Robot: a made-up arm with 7 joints. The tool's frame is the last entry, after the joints. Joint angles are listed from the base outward. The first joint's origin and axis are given. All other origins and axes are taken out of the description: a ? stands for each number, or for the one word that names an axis. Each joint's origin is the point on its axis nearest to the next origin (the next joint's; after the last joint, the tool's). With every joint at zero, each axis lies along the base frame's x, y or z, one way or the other. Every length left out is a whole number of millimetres.
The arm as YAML. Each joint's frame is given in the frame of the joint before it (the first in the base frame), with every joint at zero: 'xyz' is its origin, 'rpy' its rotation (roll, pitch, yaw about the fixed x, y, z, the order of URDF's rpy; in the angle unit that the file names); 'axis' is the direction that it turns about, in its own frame. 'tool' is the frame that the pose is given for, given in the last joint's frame.
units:
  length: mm
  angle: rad
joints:
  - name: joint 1
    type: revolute
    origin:
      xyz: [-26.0, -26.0, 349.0]
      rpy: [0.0, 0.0, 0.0]
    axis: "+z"
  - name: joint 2
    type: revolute
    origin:
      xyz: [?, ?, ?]
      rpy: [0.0, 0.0, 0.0]
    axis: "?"
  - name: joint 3
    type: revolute
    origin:
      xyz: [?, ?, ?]
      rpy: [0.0, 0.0, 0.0]
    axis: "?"
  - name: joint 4
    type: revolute
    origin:
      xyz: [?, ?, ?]
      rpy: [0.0, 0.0, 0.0]
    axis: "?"
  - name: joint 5
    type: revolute
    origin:
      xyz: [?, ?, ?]
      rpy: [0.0, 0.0, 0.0]
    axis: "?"
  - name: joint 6
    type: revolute
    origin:
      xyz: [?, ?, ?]
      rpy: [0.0, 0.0, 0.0]
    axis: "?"
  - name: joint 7
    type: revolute
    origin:
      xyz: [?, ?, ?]
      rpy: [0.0, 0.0, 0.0]
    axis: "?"
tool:
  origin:
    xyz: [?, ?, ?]
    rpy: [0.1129, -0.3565, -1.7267]
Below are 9 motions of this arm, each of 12 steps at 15 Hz.
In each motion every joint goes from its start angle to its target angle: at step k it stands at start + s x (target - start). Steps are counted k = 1, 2, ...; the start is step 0. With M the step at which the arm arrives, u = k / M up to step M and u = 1 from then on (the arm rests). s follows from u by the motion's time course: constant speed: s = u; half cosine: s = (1 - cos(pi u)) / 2; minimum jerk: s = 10 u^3 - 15 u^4 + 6 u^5.
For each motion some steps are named. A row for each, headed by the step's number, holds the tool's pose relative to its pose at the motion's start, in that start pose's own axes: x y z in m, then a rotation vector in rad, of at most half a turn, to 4 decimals.
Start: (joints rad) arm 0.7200 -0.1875 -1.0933 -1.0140 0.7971 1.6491 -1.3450
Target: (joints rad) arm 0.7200 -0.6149 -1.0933 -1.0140 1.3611 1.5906 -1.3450
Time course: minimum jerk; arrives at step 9
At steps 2, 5, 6, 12:
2: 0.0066 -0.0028 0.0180 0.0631 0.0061 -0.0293
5: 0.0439 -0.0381 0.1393 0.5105 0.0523 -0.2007
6: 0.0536 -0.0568 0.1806 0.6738 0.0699 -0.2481
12: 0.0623 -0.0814 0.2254 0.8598 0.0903 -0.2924

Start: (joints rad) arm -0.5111 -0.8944 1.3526 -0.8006 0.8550 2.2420 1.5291
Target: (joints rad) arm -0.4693 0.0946 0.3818 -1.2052 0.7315 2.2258 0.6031
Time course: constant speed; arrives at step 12
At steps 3, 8, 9, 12:
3: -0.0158 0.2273 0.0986 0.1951 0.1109 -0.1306
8: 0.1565 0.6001 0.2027 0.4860 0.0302 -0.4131
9: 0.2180 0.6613 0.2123 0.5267 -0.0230 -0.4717
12: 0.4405 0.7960 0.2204 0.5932 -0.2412 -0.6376

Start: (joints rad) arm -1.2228 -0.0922 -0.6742 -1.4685 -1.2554 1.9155 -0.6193
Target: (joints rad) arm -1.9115 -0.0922 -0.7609 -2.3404 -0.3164 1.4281 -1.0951
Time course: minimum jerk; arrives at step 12
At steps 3, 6, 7, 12:
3: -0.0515 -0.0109 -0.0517 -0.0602 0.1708 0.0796
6: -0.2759 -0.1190 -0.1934 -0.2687 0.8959 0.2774
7: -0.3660 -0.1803 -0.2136 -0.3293 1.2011 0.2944
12: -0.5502 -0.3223 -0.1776 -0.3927 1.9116 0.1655

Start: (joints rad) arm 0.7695 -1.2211 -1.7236 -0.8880 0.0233 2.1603 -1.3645
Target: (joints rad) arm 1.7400 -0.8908 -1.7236 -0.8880 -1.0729 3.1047 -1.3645
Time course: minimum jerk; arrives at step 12
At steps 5, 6, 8, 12:
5: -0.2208 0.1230 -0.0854 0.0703 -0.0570 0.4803
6: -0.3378 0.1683 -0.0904 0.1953 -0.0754 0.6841
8: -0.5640 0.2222 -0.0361 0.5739 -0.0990 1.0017
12: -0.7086 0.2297 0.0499 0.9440 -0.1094 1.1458

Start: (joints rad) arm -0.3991 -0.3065 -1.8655 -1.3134 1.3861 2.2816 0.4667
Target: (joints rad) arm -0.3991 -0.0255 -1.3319 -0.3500 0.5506 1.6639 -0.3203
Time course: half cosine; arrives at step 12
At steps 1, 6, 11, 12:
1: -0.0096 -0.0107 -0.0007 0.0005 -0.0050 0.0419
6: -0.1583 -0.3626 0.0161 0.0581 -0.0634 1.1659
11: -0.1016 -0.6634 0.1067 0.2272 -0.0022 2.0969
12: -0.0974 -0.6712 0.1109 0.2356 0.0013 2.1249

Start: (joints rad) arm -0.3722 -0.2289 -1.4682 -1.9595 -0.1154 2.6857 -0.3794
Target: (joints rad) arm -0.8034 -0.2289 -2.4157 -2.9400 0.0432 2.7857 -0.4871
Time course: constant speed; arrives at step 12
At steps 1, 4, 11, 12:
1: 0.0459 -0.0522 -0.0431 -0.1122 -0.0462 -0.0459
4: 0.1738 -0.2443 -0.1175 -0.4421 -0.1540 -0.2286
11: 0.2438 -0.7251 -0.0137 -1.0911 -0.2183 -0.8940
12: 0.2198 -0.7758 0.0176 -1.1603 -0.2047 -1.0129

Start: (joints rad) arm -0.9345 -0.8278 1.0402 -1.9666 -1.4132 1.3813 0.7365
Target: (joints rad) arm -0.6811 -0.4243 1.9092 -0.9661 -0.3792 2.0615 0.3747
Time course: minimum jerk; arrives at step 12
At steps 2, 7, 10, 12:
2: 0.0227 0.0090 0.0205 0.0086 0.0787 -0.0194
7: 0.5624 0.0086 0.0994 0.3100 1.5705 -0.4095
10: 0.7468 -0.0598 -0.1130 0.4726 2.3635 -0.6904
12: 0.7559 -0.0671 -0.1442 0.4853 2.4544 -0.7281

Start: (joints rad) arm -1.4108 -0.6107 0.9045 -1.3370 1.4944 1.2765 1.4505
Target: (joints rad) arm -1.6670 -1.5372 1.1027 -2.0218 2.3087 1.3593 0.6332
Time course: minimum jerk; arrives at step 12
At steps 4, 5, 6, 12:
4: -0.0278 0.0145 -0.0491 0.0291 0.0026 0.1158
5: -0.0418 0.0343 -0.0768 0.0492 0.0191 0.1790
6: -0.0520 0.0648 -0.1017 0.0776 0.0523 0.2408
12: -0.0330 0.1926 -0.1229 0.2701 0.2530 0.4081

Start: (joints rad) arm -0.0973 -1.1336 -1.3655 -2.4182 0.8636 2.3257 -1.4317
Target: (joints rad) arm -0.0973 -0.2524 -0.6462 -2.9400 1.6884 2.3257 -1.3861
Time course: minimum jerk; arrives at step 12
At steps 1, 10, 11, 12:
1: -0.0012 -0.0009 -0.0014 -0.0040 0.0006 -0.0003
10: -0.0582 -0.3831 -0.0144 -0.8991 -0.3507 -0.2542
11: -0.0560 -0.3947 -0.0032 -0.9261 -0.3784 -0.2641
12: -0.0556 -0.3966 -0.0012 -0.9306 -0.3832 -0.2657

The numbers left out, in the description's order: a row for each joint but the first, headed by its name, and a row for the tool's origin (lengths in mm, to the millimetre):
joint 2: xyz 4.0 -25.0 0.0, axis +y
joint 3: xyz -19.0 0.0 153.0, axis +z
joint 4: xyz 96.0 -1.0 0.0, axis -y
joint 5: xyz -72.0 0.0 383.0, axis +z
joint 6: xyz -19.0 5.0 0.0, axis -y
joint 7: xyz 147.0 0.0 -12.0, axis -z
tool: xyz 26.0 -1.0 0.0

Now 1 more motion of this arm.
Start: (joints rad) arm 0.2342 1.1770 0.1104 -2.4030 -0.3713 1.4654 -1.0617
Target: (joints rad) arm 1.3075 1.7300 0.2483 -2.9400 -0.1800 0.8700 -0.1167
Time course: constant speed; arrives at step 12
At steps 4, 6, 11, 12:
4: -0.0777 0.0061 -0.2153 -0.7210 0.2360 -0.1542
6: -0.1235 -0.0551 -0.3060 -1.1128 0.3140 -0.2555
11: -0.2606 -0.3036 -0.3861 -2.1371 0.4417 -0.4969
12: -0.2921 -0.3533 -0.3736 -2.3449 0.4664 -0.5304

